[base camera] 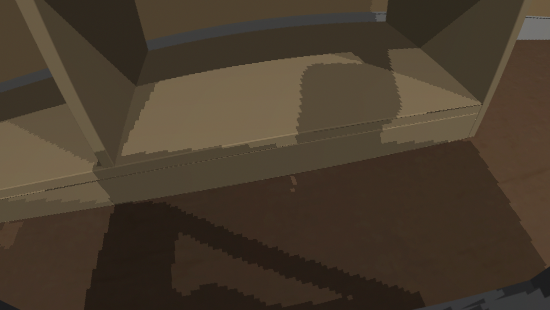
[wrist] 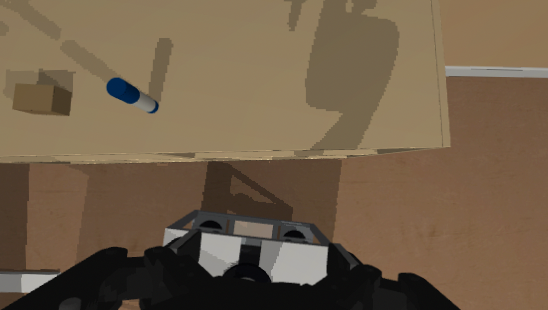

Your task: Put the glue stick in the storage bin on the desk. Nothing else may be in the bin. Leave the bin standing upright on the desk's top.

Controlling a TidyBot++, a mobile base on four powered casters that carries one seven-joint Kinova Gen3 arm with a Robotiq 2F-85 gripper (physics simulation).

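Places are measured from the arm's base along level axes (x up, y right, z ahead), in metres.
Pixels of known places: gripper, fingertip midpoint: [wrist: 264, 251].
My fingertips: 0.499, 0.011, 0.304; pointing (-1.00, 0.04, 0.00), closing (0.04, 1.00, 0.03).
Observation:
For each thing: its top centre in the pictures, then the offset to it from my fingertips, as dx, dy, dz. "spot": a spot on its surface instead. Level surfaces: height alone.
- glue stick, middle of its top: [wrist: 116, 87] -0.177, -0.236, +0.145
- small brown block, middle of its top: [wrist: 33, 97] -0.246, -0.426, +0.127
- upright divider, surface spot: [base camera: 75, 90] spot: -0.693, -0.217, +0.058
- Brown floor, its level: dx -0.895
A glue stick [wrist: 131, 95], blue-capped with a white body and a blue base, stands upright on the top of a tan wooden unit [wrist: 240, 110] [base camera: 504, 65] at the upper left of the wrist view. My gripper [wrist: 264, 251] is open and empty at the bottom of the wrist view, in front of the unit's front edge and apart from the glue stick. The storage bin does not show in either view, and I cannot tell whether this unit is the desk.
A small brown block [wrist: 34, 97] sits left of the glue stick on the same top. The unit's right edge lies at the right of the wrist view. The base camera faces its lower compartments, with an upright divider [base camera: 75, 90] at the left. Brown floor [base camera: 350, 200] [wrist: 425, 210] lies in front.

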